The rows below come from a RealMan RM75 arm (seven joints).
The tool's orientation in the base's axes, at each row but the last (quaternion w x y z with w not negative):
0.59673, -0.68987, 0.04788, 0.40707
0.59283, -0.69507, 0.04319, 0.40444
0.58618, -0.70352, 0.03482, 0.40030
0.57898, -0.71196, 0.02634, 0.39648
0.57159, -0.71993, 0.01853, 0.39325
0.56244, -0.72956, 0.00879, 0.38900
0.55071, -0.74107, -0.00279, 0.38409
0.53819, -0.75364, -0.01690, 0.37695
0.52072, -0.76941, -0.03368, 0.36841
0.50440, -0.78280, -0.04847, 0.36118
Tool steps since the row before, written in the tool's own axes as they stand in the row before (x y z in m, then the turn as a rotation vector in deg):
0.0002, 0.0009, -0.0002, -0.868, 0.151, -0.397
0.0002, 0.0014, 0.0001, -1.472, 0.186, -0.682
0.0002, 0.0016, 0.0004, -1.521, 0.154, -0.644
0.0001, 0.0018, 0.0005, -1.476, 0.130, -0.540
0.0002, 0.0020, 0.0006, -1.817, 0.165, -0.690
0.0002, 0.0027, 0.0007, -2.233, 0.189, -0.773
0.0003, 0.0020, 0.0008, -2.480, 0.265, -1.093
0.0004, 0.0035, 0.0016, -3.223, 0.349, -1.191
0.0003, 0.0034, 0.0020, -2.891, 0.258, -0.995
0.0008, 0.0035, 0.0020, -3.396, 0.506, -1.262
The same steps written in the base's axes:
-0.0003, -0.0003, -0.0008, -0.459, -0.749, 0.401
-0.0007, -0.0002, -0.0012, -0.737, -1.258, 0.736
-0.0009, -0.0001, -0.0014, -0.773, -1.236, 0.791
-0.0011, -0.0001, -0.0015, -0.786, -1.121, 0.782
-0.0011, -0.0001, -0.0018, -0.956, -1.403, 0.960
-0.0015, -0.0003, -0.0024, -1.211, -1.658, 1.186
-0.0011, 0.0000, -0.0019, -1.234, -2.053, 1.295
-0.0020, 0.0000, -0.0033, -1.740, -2.487, 1.648
-0.0021, 0.0001, -0.0033, -1.586, -2.149, 1.510
-0.0017, 0.0002, -0.0038, -1.865, -2.694, 1.628

